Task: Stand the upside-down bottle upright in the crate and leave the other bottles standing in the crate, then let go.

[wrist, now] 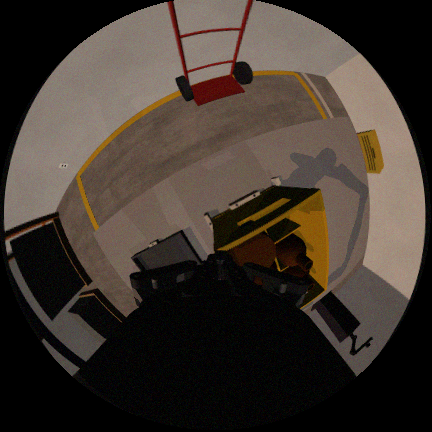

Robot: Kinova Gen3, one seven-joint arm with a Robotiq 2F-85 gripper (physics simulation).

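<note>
A yellow crate with dark dividers stands just beyond my gripper, right of centre in the wrist view. Brown bottles show inside it. One bottle points its neck and open mouth towards the right. Another rounded brown bottle body sits left of it, close to my fingers. I cannot tell which one is the upside-down bottle. My gripper is shut, with its fingers pressed together at the crate's near edge and nothing between them. Its dark body hides the lower part of the crate.
A grey box stands left of the crate. A red hand truck stands at the far wall, behind a yellow floor line. Dark panels lie at the left. A dark bracket lies at the right, and a yellow sign hangs on the wall.
</note>
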